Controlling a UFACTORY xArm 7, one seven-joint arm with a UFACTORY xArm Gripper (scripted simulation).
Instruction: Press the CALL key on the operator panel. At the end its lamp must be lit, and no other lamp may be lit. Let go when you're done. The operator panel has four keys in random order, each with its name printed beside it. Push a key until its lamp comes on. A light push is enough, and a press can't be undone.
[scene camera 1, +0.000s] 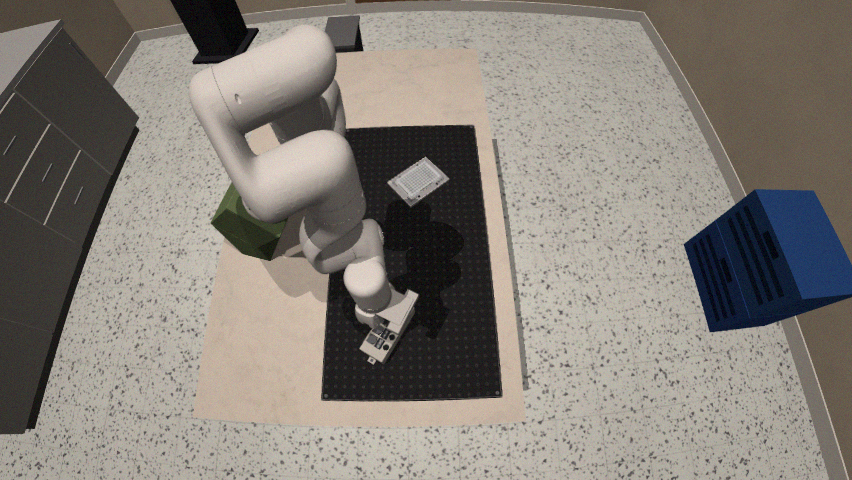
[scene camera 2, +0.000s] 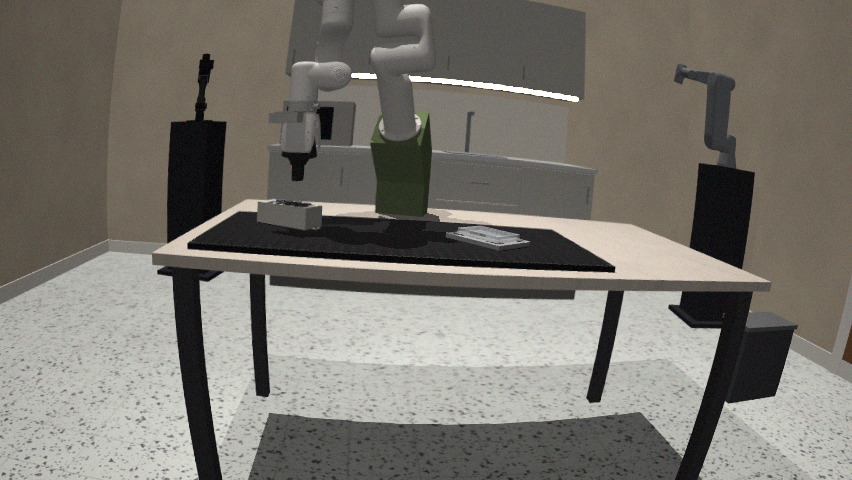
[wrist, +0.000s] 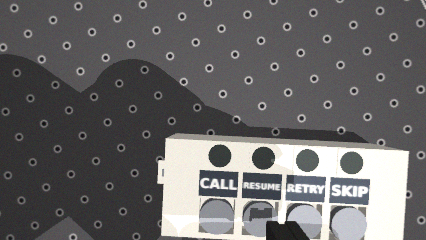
Labels:
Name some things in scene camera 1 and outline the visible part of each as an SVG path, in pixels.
A flat white well plate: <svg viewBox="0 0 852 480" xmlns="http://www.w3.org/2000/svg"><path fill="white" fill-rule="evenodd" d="M426 161L423 161L395 181L397 186L410 199L413 199L442 178Z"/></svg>

